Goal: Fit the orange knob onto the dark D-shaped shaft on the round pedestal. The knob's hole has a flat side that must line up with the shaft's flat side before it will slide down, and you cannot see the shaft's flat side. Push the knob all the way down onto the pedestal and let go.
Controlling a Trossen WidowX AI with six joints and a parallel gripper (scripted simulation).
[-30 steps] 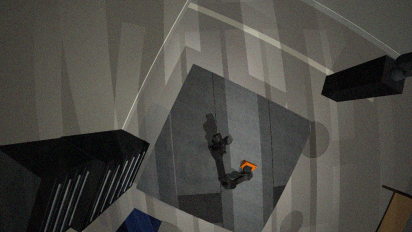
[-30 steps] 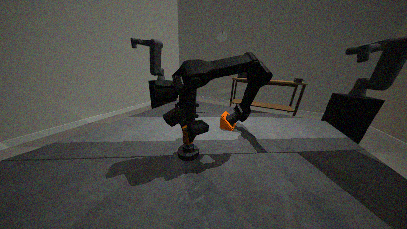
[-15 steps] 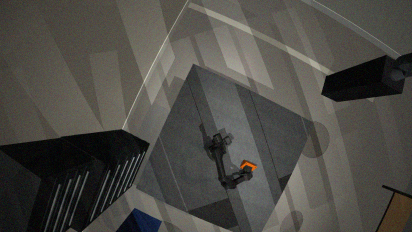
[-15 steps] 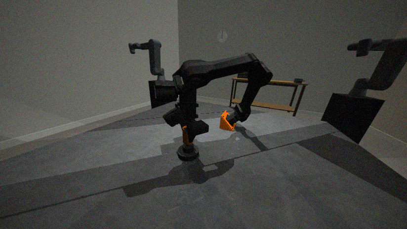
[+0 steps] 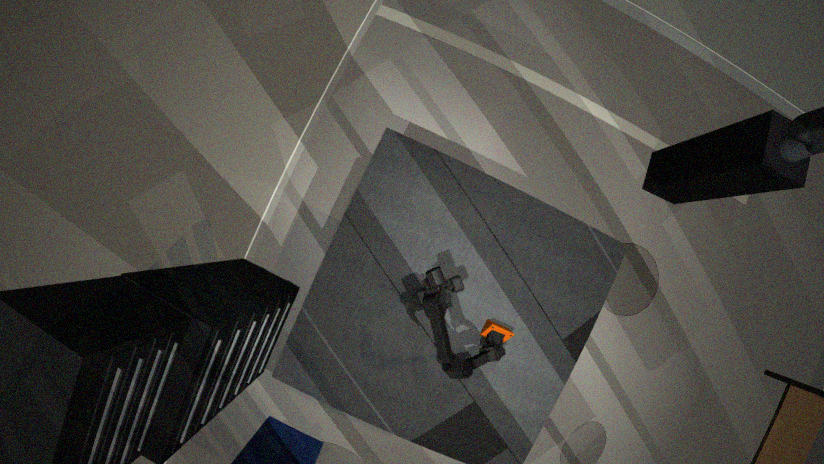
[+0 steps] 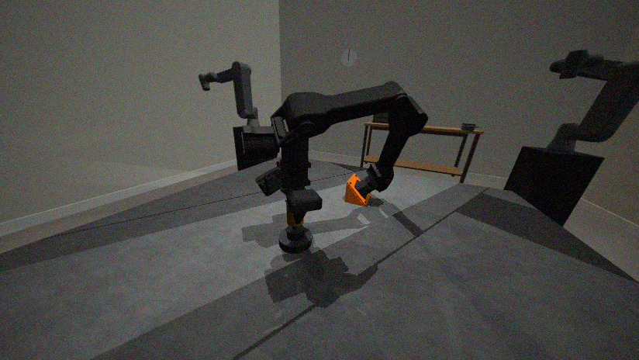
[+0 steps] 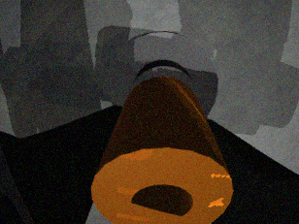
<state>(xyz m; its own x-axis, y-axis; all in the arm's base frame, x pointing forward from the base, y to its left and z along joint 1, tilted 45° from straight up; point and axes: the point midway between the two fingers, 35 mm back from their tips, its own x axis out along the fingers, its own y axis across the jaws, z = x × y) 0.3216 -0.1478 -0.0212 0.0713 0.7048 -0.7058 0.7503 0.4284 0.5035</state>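
My gripper tip is 20 mm below the orange knob. The rest, counted from my gripper tip: dark pedestal: 40 mm below.
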